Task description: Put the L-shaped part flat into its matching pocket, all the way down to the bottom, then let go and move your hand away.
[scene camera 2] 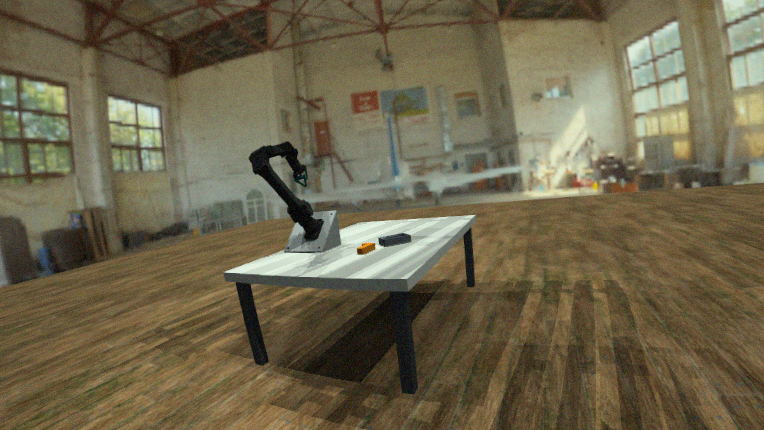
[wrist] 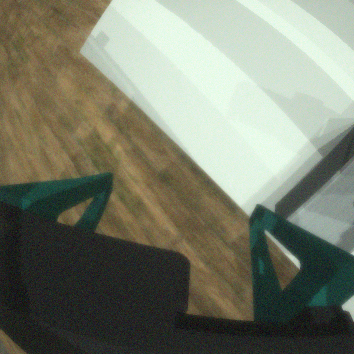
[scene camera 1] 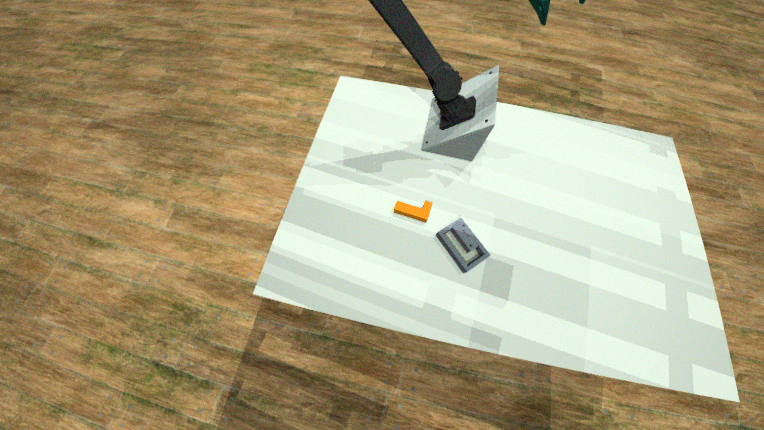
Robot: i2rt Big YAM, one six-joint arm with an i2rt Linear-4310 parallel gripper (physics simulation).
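Places are measured from the arm's base along level axes (x ahead, y left, z up), in millimetres.
Pixels of known places: gripper, fingertip midpoint: (scene camera 2: 306, 183) (wrist: 183, 196) (scene camera 1: 562, 14); arm's base at its link origin: (scene camera 2: 314, 230) (scene camera 1: 458, 115).
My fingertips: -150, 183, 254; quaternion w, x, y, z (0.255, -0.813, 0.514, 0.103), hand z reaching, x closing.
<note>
Ahead of a thing's pixels: the offset from my fingertips to its top centre, as dx, dy, dz. "pt": to the spot under its first point. Level surfaces: height alone.
The orange L-shaped part {+482, -267, -326} (scene camera 1: 412, 210) (scene camera 2: 365, 248) lies flat on the white table, to the left of the grey block in scene camera 1. The grey block {+569, -97, -319} (scene camera 1: 442, 240) (scene camera 2: 394, 239) sits on the table, turned at an angle to the part, with an L-shaped pocket {pt +583, -106, -351} (scene camera 1: 457, 249) open at its top. The part and the block are apart. My gripper (scene camera 2: 302, 178) (wrist: 183, 196) is open, its two green fingers wide apart with nothing between them. It hangs high above table height, well away from the part. In scene camera 1 green fingertips show at the top edge. The wrist view does not show the part or block.
The white table {dz -356} (scene camera 1: 614, 224) (scene camera 2: 320, 271) (wrist: 200, 100) carries the arm's wedge-shaped grey base (scene camera 1: 462, 141) (scene camera 2: 296, 241) near its back edge in scene camera 1. The dark arm (scene camera 1: 408, 37) (scene camera 2: 278, 184) rises from this base. Wooden floor (scene camera 1: 133, 160) surrounds the table.
</note>
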